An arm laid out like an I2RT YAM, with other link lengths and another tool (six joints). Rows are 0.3 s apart.
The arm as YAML. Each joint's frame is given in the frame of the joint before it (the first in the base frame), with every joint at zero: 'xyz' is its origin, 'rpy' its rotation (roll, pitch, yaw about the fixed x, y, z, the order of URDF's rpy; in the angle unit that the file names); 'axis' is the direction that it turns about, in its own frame. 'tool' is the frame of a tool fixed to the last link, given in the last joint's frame.
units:
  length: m
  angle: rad
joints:
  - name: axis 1
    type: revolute
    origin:
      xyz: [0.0, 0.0, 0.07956]
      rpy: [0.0, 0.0, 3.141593]
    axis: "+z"
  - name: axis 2
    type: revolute
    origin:
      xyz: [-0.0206, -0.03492, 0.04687]
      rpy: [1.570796, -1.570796, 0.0]
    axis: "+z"
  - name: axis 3
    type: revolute
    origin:
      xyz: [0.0, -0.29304, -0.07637]
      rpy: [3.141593, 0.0, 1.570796]
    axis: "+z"
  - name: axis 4
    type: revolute
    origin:
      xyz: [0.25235, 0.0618, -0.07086]
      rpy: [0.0, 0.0, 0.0]
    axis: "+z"
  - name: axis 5
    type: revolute
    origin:
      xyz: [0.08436, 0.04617, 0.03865]
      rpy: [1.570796, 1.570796, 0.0]
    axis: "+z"
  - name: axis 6
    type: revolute
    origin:
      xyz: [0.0, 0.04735, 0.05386]
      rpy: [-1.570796, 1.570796, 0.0]
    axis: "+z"
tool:
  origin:
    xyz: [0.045, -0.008, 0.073]
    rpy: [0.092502, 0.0, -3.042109]
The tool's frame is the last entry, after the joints.
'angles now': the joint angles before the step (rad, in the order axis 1, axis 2, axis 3, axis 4, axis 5, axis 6). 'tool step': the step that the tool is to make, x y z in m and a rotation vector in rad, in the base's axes. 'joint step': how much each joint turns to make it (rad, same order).
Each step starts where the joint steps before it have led.
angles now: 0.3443, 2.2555, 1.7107, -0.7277, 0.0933, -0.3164
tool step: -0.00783, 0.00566, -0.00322, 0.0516, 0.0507, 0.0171
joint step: -0.0004, 0.0034, 0.0000, -0.0270, -0.0680, 0.0015
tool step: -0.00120, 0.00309, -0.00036, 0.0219, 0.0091, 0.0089
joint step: 0.0004, 0.0019, 0.0004, 0.0004, -0.0251, -0.0020
